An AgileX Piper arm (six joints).
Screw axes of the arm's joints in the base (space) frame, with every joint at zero. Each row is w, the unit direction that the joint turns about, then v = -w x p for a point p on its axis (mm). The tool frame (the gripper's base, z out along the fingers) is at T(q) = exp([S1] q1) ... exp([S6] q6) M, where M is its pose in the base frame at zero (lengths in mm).
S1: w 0 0 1 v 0 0 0
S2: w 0 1 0 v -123 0 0
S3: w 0 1 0 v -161.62 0 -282.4
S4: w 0.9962 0 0.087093 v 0 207.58 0
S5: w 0 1 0 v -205.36 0 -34.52
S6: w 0.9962 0 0.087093 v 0 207.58 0
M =
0.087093 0 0.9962 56.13
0 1 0 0
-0.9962 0 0.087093 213.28
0 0 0 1
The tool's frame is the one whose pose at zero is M.
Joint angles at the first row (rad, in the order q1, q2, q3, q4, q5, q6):
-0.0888, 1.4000, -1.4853, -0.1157, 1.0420, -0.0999
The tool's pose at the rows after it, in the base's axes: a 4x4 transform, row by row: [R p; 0 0 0 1], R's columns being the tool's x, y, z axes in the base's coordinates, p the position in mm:
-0.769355 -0.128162 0.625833 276.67; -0.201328 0.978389 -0.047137 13.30; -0.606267 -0.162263 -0.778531 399.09; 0 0 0 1
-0.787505 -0.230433 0.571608 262.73; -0.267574 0.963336 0.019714 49.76; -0.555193 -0.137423 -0.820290 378.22; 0 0 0 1
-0.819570 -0.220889 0.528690 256.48; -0.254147 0.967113 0.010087 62.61; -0.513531 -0.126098 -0.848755 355.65; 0 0 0 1
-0.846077 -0.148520 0.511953 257.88; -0.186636 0.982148 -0.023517 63.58; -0.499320 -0.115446 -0.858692 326.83; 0 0 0 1
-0.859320 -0.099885 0.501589 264.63; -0.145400 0.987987 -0.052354 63.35; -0.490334 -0.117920 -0.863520 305.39; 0 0 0 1
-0.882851 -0.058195 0.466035 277.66; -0.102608 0.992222 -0.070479 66.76; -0.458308 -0.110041 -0.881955 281.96; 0 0 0 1
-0.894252 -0.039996 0.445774 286.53; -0.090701 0.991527 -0.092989 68.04; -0.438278 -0.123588 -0.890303 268.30; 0 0 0 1
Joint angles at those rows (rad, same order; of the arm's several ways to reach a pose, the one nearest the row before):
0.0799, 1.3530, -1.4308, -0.1110, 1.0658, -0.0866
0.2238, 1.3250, -1.3364, -0.1229, 1.0721, -0.0277
0.2878, 1.3190, -1.2509, -0.1622, 1.0547, 0.0694
0.3015, 1.3279, -1.1476, -0.2122, 0.9768, 0.1942
0.3016, 1.3601, -1.0929, -0.2539, 0.9141, 0.2762
0.3016, 1.4309, -1.0732, -0.2723, 0.8707, 0.3467
0.3015, 1.4797, -1.0707, -0.2985, 0.8511, 0.3847

